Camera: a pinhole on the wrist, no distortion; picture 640 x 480 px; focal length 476.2 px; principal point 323.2 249.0 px. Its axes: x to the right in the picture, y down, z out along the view. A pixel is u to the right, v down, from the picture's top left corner.
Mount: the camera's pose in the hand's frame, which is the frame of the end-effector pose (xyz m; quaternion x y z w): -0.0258 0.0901 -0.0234 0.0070 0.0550 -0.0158 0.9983
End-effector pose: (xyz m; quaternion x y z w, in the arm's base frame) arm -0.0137 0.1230 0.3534 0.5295 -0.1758 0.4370 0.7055
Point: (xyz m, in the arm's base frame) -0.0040 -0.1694 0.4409
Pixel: 225 159
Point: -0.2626 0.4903 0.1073
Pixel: behind the camera
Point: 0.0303 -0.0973 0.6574
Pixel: 496 318
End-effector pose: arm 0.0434 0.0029 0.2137 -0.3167 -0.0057 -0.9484 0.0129
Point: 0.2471 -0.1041 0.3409
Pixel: 151 297
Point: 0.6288 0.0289 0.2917
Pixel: outside the picture
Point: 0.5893 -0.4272 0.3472
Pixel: outside the picture
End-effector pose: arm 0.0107 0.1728 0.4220 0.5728 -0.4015 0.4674 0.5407
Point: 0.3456 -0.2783 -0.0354
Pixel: outside the picture
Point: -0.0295 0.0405 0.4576
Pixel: 410 167
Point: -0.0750 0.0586 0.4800
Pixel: 468 323
